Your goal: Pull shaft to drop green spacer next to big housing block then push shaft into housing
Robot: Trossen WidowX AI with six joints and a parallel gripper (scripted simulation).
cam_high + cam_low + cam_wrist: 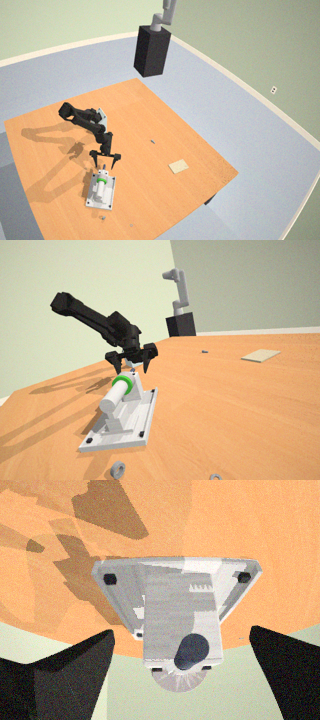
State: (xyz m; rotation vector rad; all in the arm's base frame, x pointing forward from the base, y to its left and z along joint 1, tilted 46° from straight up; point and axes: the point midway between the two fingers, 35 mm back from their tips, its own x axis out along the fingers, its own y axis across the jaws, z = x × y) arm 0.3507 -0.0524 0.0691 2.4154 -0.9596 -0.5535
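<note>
My gripper tip is 6 cm short of the shaft, 4 cm to the left of it and 1 cm below it. Also, from my gripper tip: grey bolt 12 cm behind, 42 cm to the left, 6 cm below; then green spacer 8 cm ahead, 5 cm to the right, 1 cm above; then flat beige tile 13 cm ahead, 48 cm to the left, 6 cm below.
</note>
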